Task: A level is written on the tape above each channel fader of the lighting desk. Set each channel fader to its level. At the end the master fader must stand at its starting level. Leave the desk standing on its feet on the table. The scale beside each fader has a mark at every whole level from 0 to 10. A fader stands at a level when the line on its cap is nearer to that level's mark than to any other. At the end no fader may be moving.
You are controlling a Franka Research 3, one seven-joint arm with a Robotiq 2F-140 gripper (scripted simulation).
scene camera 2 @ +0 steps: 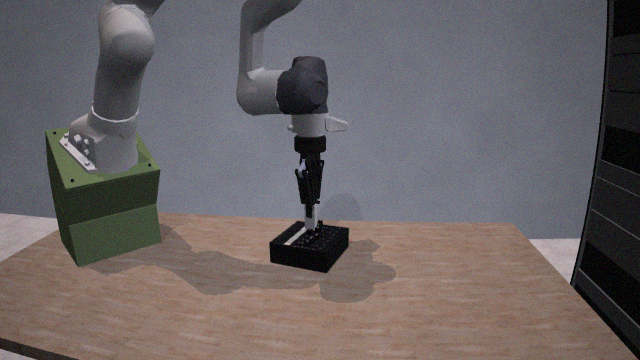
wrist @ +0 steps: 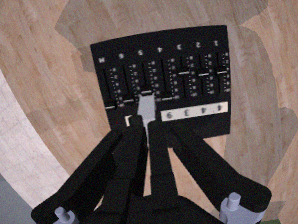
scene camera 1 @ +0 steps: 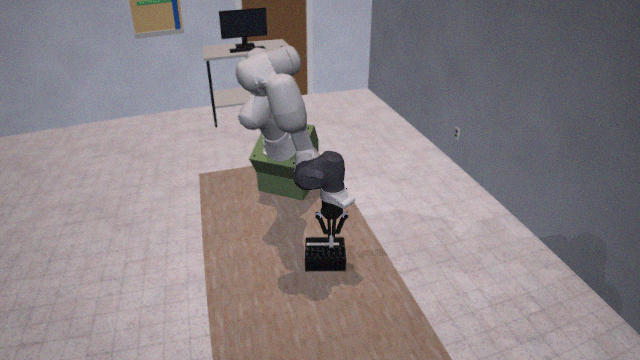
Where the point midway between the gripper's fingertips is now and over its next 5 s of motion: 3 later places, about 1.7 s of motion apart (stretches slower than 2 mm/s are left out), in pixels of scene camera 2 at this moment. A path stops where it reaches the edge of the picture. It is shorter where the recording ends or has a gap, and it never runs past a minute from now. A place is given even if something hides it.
My gripper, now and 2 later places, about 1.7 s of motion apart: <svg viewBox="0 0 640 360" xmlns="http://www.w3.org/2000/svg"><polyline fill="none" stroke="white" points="310,228 310,213 310,178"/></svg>
